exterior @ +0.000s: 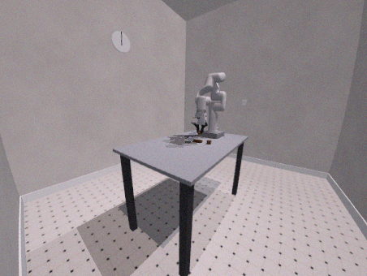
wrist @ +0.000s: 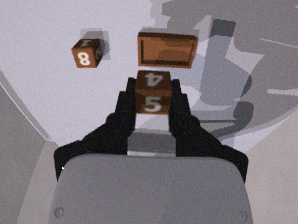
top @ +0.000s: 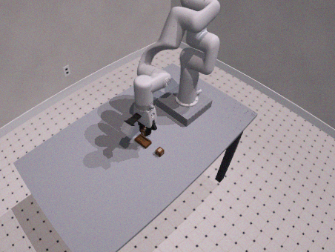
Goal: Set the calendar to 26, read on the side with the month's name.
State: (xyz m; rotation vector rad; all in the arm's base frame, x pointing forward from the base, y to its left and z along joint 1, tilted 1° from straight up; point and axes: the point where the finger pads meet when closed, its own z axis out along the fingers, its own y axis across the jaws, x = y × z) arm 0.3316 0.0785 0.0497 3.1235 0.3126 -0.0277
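The brown wooden tray lies 1 cm ahead of my hand, 2 cm to the right of it and 10 cm below it. From my hand the other things lie so: brown cube (2 cm behind, 9 cm to the left, 9 cm below).
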